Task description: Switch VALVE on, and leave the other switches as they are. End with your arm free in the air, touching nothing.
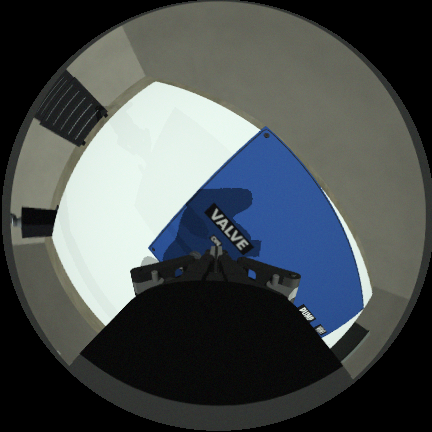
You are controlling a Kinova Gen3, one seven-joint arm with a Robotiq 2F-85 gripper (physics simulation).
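Places are measured from the arm's base along level axes (x left, y back, z up), in millimetres.
Where they show: gripper, fingertip midpoint: (215, 252).
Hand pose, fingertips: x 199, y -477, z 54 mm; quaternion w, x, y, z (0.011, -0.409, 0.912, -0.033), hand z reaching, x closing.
Note:
Things, the pixels of their top centre, and the offset from my fingertips. "spot": a spot on its surface instead. Level surfaces: height alone.
- grey rounded piece, surface spot: (194, 257) spot: dz -16, dx +11, dy +32 mm
- PUMP label, top centre: (306, 315) dz -1, dx -227, dy -41 mm
- white table, surface height: dz -112 mm
The blue panel (300, 200) lies on the right part of the white table. Its VALVE label (229, 229) shows just above my fingertips. The small ON label (215, 241) is partly covered by the tips. My gripper (215, 252) is shut with nothing between the fingers, over the panel below the VALVE label. A grey rounded piece (195, 255), which looks like the VALVE switch's knob, shows just left of the fingertips, partly hidden by the left finger. Its position and any contact cannot be told. The PUMP label (306, 313) shows at the lower right; the DRIVE label and the other switches are hidden.
The white table (110, 190) extends left of the panel. A black ribbed object (72, 107) is beyond its upper left edge, and a black cylinder (39, 222) is at the left edge. A dark box (352, 341) is at the lower right. Arm shadow falls on the panel.

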